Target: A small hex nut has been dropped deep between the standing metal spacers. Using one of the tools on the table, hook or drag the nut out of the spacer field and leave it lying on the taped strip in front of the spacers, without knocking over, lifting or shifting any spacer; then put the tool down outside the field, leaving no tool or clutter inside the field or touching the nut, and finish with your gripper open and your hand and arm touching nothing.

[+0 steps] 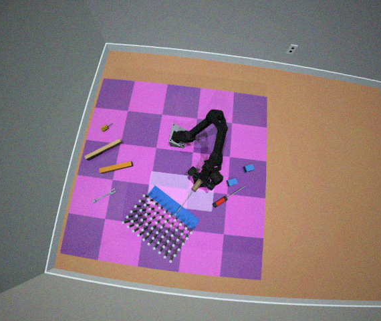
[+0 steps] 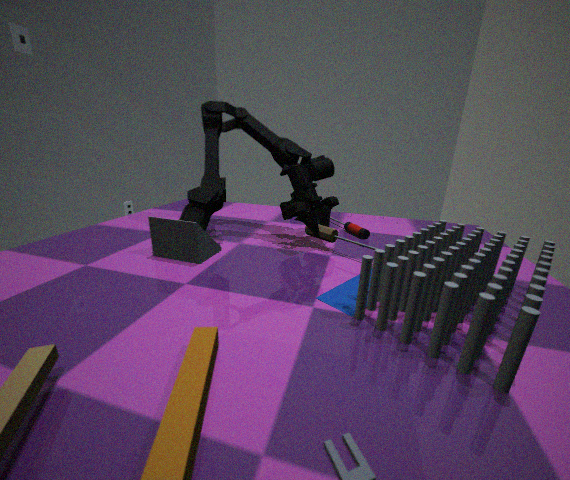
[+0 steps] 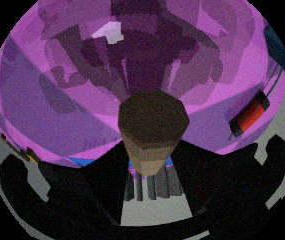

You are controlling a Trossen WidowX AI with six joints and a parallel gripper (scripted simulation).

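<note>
Right now the hook tool is 90 mm ahead of my gripper tip and 40 mm to the right of it. From my gripper tip the other things lie so: small wrench: 230 mm ahead, 580 mm to the right, 30 mm below; orange bar: 30 mm ahead, 560 mm to the right, 20 mm below; blue taped strip: 180 mm ahead, 110 mm to the right, 30 mm below.
</note>
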